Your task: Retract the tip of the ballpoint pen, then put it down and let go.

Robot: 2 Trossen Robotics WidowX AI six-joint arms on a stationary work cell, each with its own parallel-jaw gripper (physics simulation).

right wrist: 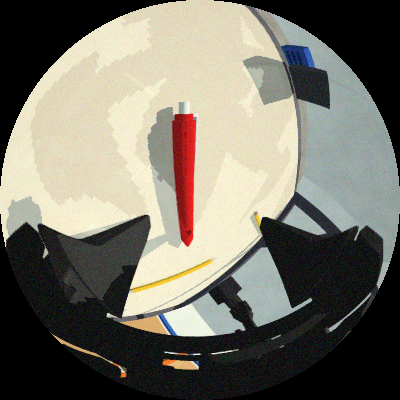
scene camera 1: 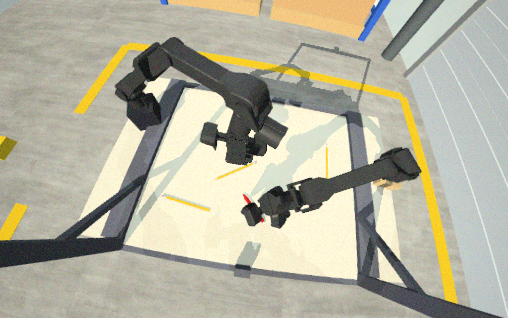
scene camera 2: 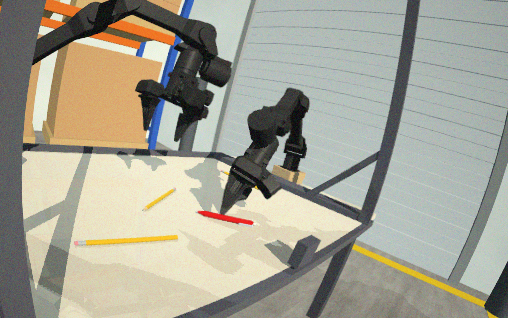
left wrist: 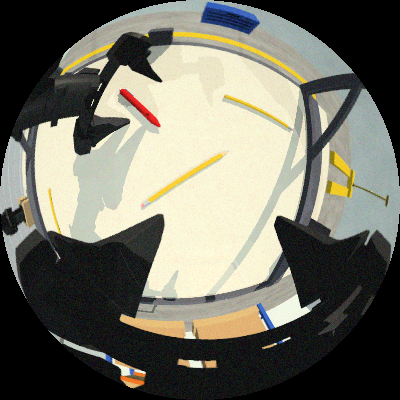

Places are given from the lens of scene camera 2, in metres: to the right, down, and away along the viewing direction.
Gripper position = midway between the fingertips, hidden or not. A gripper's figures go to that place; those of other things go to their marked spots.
my left gripper (scene camera 2: 160,136): -0.20, -0.05, 0.58
my right gripper (scene camera 2: 222,211): -0.07, 0.11, 0.59
dark frame (scene camera 2: 252,294): 0.00, 0.20, 0.36
